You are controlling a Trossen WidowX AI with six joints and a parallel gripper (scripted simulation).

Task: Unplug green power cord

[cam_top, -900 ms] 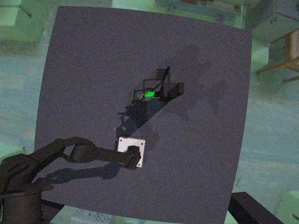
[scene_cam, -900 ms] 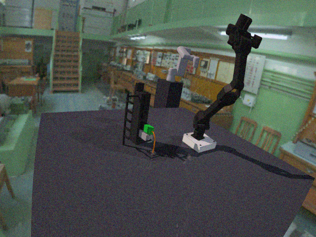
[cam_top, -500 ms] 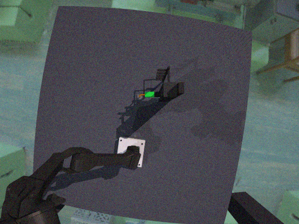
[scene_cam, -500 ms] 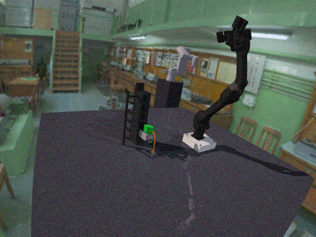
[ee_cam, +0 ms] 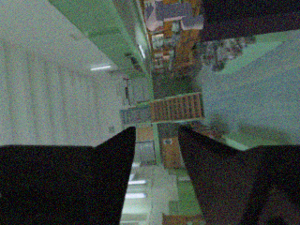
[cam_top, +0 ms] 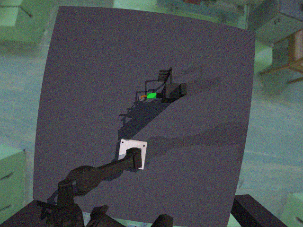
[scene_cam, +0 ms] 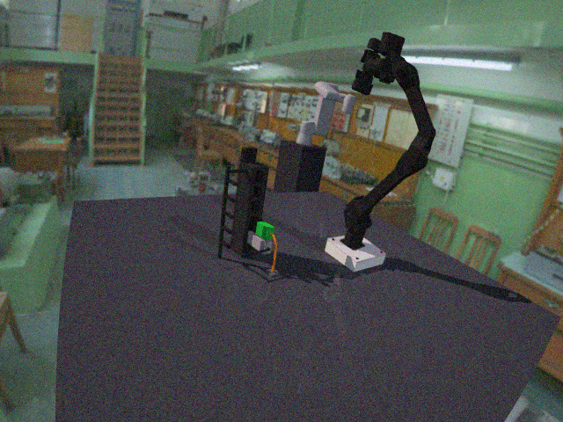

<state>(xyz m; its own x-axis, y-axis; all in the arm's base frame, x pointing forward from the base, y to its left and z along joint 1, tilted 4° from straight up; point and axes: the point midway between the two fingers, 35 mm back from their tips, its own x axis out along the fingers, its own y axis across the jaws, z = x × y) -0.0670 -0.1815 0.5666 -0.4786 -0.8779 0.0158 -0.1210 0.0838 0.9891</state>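
The green plug is 380 mm ahead of my gripper tip, 70 mm to the left of it and 510 mm below it.
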